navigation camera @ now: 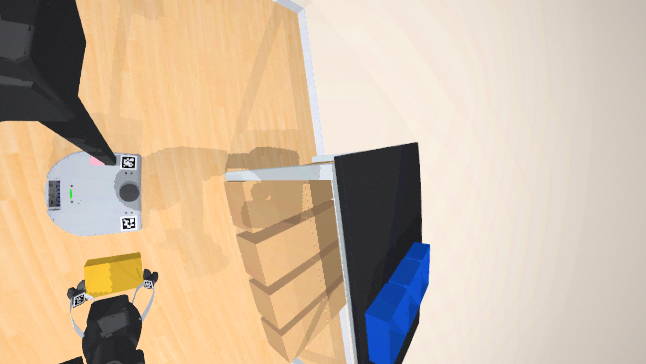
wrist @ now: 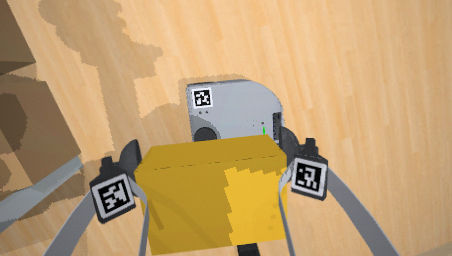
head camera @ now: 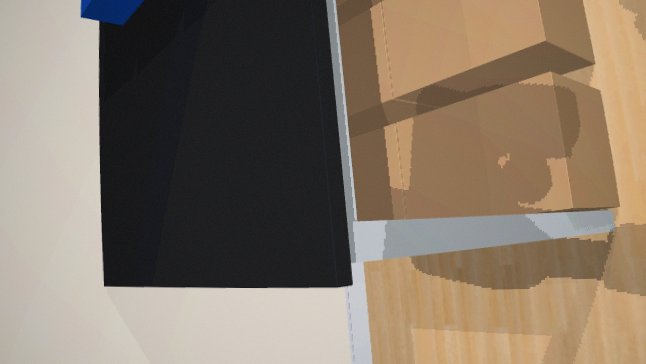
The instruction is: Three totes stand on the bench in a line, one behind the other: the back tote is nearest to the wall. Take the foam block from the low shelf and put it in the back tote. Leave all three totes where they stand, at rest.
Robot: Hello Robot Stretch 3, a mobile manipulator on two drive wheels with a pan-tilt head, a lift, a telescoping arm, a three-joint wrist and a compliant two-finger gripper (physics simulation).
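Frame: origin at the robot's base, x ahead, y left, z up, level; centimetres.
Where they show: gripper, fingertip midpoint: (navigation camera: 117, 280) (wrist: 211, 151); robot's base, origin of the base link: (navigation camera: 129, 191) (wrist: 206, 126).
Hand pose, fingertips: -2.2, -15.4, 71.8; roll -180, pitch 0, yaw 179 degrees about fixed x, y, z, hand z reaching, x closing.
Each offset is from my fingertips to the top centre of the thing, as dx, dy, dz. "*": to the spot under its first point. Level surfaces: height alone.
The foam block @(+0.0, +2.2, +4.2) (navigation camera: 113, 275) (wrist: 210, 205) is a yellow box shape. My gripper (navigation camera: 114, 283) (wrist: 211, 151) is shut on it, with one finger at each end, and holds it above the floor beside my base. Three blue totes stand in a slanting line on the black bench @(dz +19.6) (head camera: 225, 150) (navigation camera: 375, 200) in the navigation view: the front tote @(+80.8, -42.3, +29.6) (navigation camera: 385, 320), the middle tote @(+103.0, -37.7, +29.6) (navigation camera: 405, 275) and the back tote @(+124.9, -33.5, +29.6) (navigation camera: 422, 255) nearest the wall. In the head view a blue tote corner @(* +125.3, -18.1, +24.2) (head camera: 112, 10) shows at the top left. The insides of the totes are mostly hidden.
Several cardboard boxes (head camera: 475, 60) (navigation camera: 285, 215) (wrist: 40, 125) stand under the bench. A grey bench leg @(* +52.8, +24.0, -12.2) (head camera: 475, 233) (navigation camera: 285, 172) runs at its near end. The pale wall (head camera: 45, 150) (navigation camera: 500, 150) is behind it. My base (navigation camera: 95, 200) (wrist: 235, 107) is beside the block.
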